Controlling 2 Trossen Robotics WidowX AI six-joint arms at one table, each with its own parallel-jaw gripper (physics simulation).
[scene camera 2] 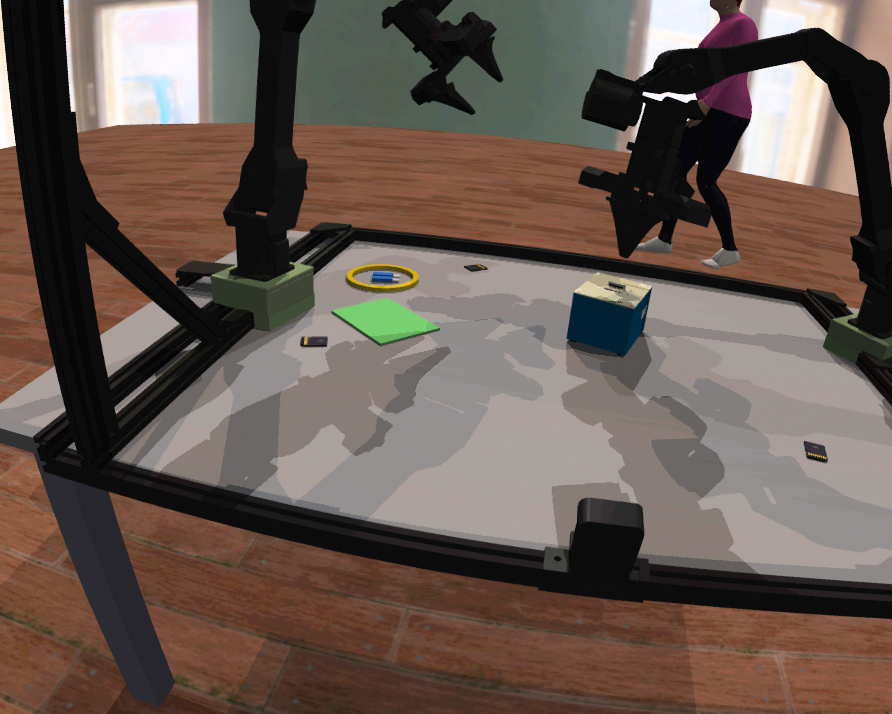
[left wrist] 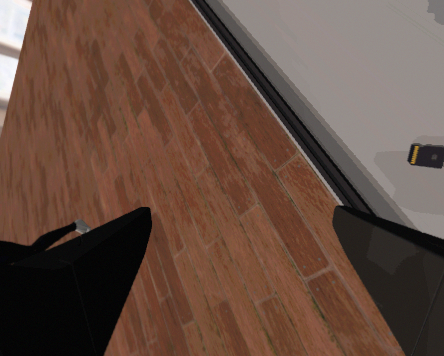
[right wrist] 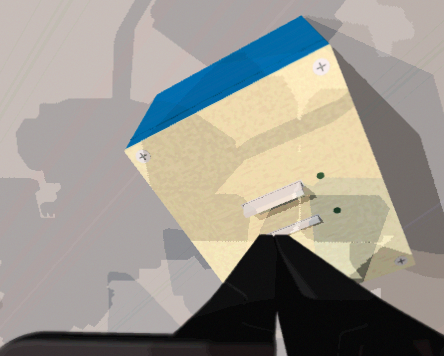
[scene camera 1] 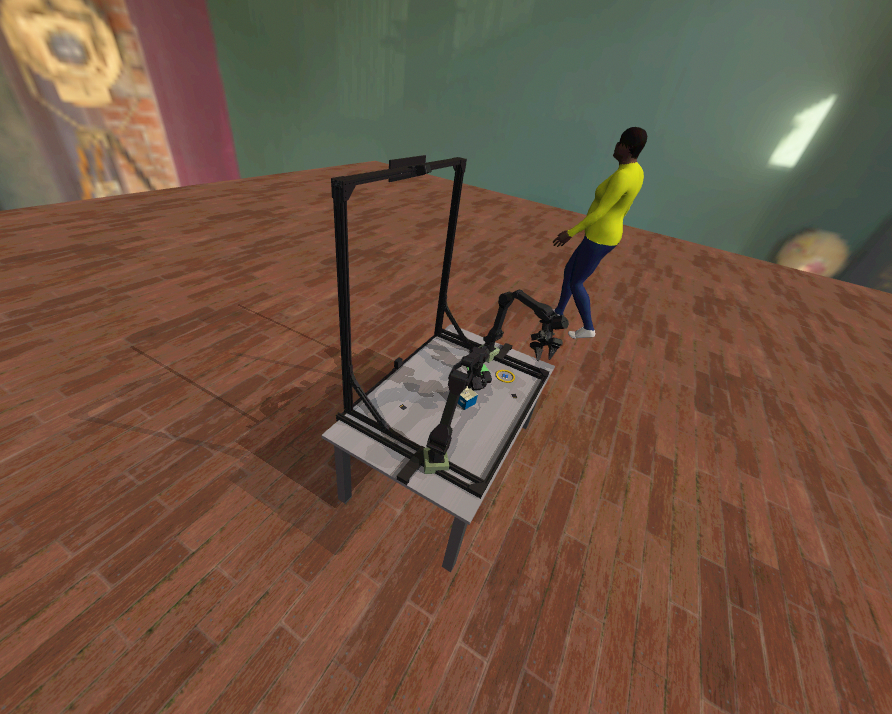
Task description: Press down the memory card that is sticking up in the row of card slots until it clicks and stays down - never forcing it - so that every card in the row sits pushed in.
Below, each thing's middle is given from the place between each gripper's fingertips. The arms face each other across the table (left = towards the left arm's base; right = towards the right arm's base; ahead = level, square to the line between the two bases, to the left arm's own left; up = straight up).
My left hand is 32 cm past the card slot row (right wrist: pixel 326 194), 17 cm to the left of it and 21 cm above it. The rest, counted from my left hand: green square pad (scene camera 2: pixel 383 321) 33 cm behind, 12 cm to the left, 28 cm below.
I see my right gripper 4 cm above the card slot row, 1 cm to the right of it and 1 cm past it. Also, from my right hand: green square pad 30 cm to the left, 11 cm below, 2 cm behind.
